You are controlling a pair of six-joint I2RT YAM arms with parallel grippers.
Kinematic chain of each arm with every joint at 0, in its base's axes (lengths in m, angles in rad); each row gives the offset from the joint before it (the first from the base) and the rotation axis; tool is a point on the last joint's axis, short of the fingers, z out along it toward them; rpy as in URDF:
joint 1: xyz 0 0 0.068 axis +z
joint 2: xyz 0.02 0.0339 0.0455 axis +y
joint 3: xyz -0.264 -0.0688 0 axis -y
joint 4: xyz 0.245 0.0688 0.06 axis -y
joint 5: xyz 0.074 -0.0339 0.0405 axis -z
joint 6: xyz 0.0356 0 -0.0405 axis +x
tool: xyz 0 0 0 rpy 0 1.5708 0
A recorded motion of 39 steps. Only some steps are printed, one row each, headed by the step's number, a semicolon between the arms.
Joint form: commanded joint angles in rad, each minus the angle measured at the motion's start. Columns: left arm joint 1, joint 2, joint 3, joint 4, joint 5, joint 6; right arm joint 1, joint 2, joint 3, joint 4, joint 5, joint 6.
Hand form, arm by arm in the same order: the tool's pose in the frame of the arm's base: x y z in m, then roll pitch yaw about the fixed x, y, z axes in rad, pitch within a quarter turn. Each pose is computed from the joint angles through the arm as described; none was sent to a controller.
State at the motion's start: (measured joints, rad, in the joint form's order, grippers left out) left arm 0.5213 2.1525 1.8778 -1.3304 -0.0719 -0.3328; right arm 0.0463 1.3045 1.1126 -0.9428 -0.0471 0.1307
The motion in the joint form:
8: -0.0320 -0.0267 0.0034 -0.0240 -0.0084 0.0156; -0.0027 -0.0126 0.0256 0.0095 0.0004 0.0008
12: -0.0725 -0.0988 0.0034 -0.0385 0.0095 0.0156; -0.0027 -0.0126 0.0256 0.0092 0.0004 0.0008
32: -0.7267 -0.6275 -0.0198 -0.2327 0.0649 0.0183; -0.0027 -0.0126 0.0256 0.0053 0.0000 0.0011
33: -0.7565 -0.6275 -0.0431 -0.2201 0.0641 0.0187; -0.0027 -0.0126 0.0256 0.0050 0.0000 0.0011
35: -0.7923 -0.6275 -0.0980 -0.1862 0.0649 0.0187; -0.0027 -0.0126 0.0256 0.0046 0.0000 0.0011
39: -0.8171 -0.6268 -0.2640 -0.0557 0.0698 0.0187; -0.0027 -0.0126 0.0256 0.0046 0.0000 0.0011
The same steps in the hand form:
8: 0.3590 0.1944 0.2273 3.0565 -0.0018 -2.3361; 0.2493 0.0125 0.2921 3.0268 0.4732 3.0375
12: 0.3571 0.1745 0.2549 3.0915 0.0474 -2.3759; 0.2492 0.0125 0.2921 3.0268 0.4729 3.0375
32: 0.2511 -0.0521 0.4107 -3.0389 0.3255 -3.0144; 0.2489 0.0125 0.2919 3.0269 0.4689 3.0375
33: 0.2514 -0.0600 0.4054 -3.0435 0.3157 -3.0458; 0.2488 0.0125 0.2919 3.0270 0.4686 3.0375
35: 0.2537 -0.0702 0.3926 -3.0499 0.2956 -3.0837; 0.2488 0.0125 0.2918 3.0271 0.4682 3.0376
39: 0.2644 -0.0805 0.3530 -3.0574 0.2598 -3.1120; 0.2488 0.0125 0.2918 3.0271 0.4682 3.0376

